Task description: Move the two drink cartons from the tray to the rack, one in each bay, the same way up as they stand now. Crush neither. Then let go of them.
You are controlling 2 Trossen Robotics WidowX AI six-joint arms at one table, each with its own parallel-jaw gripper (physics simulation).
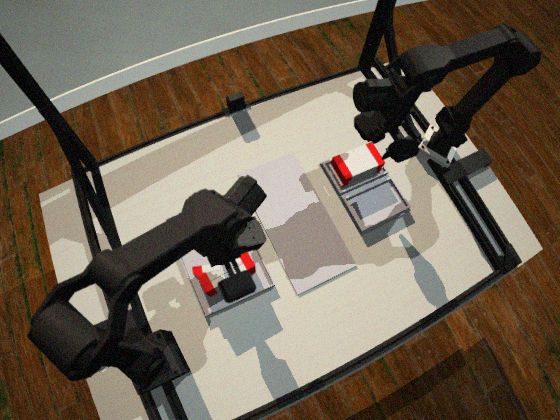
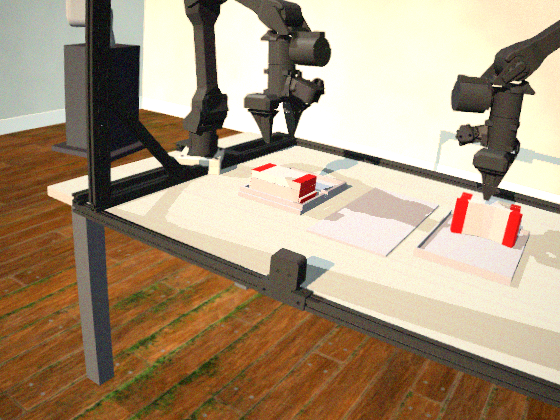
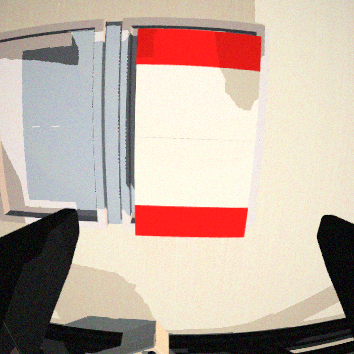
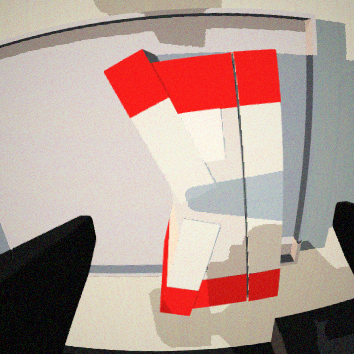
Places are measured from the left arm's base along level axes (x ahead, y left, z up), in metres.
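Where they show: left gripper, fingertip midpoint: (image 2: 280,139) (image 3: 203,225); right gripper, fingertip midpoint: (image 1: 224,263) (image 2: 490,193) (image 4: 218,222); left arm's base, link origin: (image 1: 439,144) (image 2: 201,153); right arm's base, link origin: (image 1: 149,362).
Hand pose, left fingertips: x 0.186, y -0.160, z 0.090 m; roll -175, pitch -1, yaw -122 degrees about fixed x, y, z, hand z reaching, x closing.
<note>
Things, the pixels of their centre, and the offset from my left fingertips. "*": a spot on its surface instead. Level surfaces: height alone.
- white carton with red ends, surface spot: (image 3: 195,125) (image 1: 357,160) * dx +0.022, dy -0.014, dz -0.068 m
- two-bay rack, body centre: (image 3: 113,125) (image 2: 295,188) (image 1: 365,186) dx +0.044, dy +0.036, dz -0.116 m
- second carton, body centre: (image 4: 202,176) (image 2: 486,219) (image 1: 225,269) dx +0.424, dy -0.131, dz -0.086 m
- tray, body centre: (image 4: 111,160) (image 2: 476,242) (image 1: 217,251) dx +0.394, dy -0.177, dz -0.118 m
- flat pale board, surface height: dz -0.122 m
- black block, surface spot: (image 2: 288,267) (image 1: 231,97) * dx +0.027, dy -0.401, dz -0.085 m
One white carton with red ends (image 1: 359,162) (image 2: 275,182) (image 3: 195,125) lies in one bay of the two-bay rack (image 1: 385,218) (image 2: 267,200) (image 3: 192,22); the other bay is empty. My left gripper (image 1: 377,143) (image 2: 281,137) (image 3: 203,225) is open, above the near end of that carton. The second carton (image 1: 212,270) (image 2: 485,217) (image 4: 260,135) stands on the tray (image 1: 262,280) (image 2: 465,255) (image 4: 100,165). It looks crushed: one side is bent in at the middle, its red ends flaring out. My right gripper (image 1: 231,265) (image 2: 489,197) (image 4: 218,222) is open, just above it, its fingers apart from it.
A flat pale board (image 1: 280,200) (image 2: 360,235) lies between the tray and the rack. A black block (image 1: 235,101) (image 2: 288,267) stands at the table's edge. Dark frame rails run along the table's edges, with upright posts near both arms.
</note>
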